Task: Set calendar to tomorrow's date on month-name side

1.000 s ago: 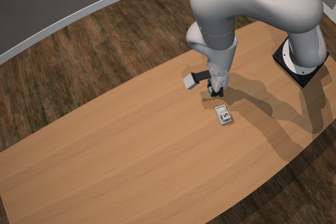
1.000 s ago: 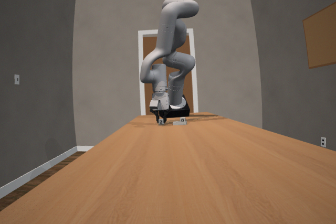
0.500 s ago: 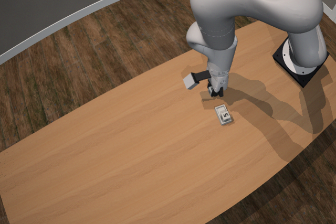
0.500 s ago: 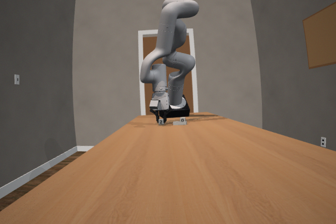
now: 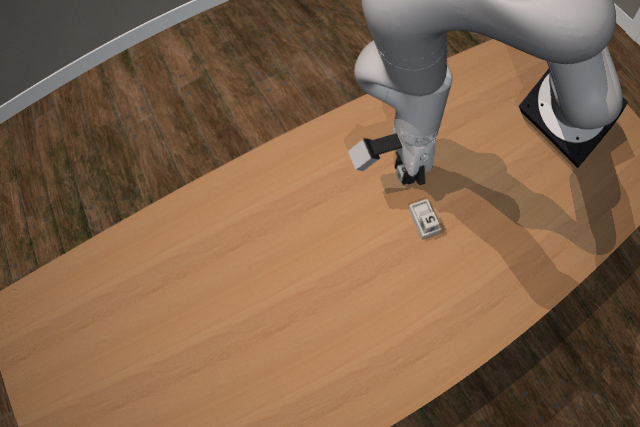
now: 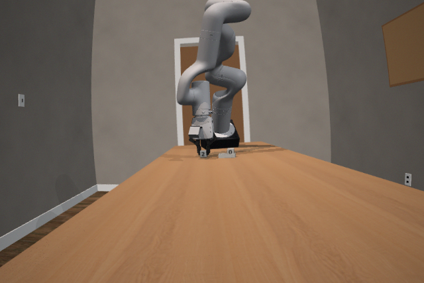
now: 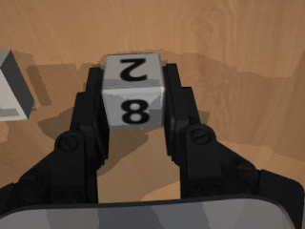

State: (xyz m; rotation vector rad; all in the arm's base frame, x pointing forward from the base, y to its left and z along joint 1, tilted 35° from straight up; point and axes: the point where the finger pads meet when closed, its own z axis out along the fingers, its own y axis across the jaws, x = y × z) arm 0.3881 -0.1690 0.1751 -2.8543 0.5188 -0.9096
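My gripper is now 20 mm above the white digit cube. Also, from my hand: calendar tray 100 mm to the left, 40 mm ahead, 30 mm below.
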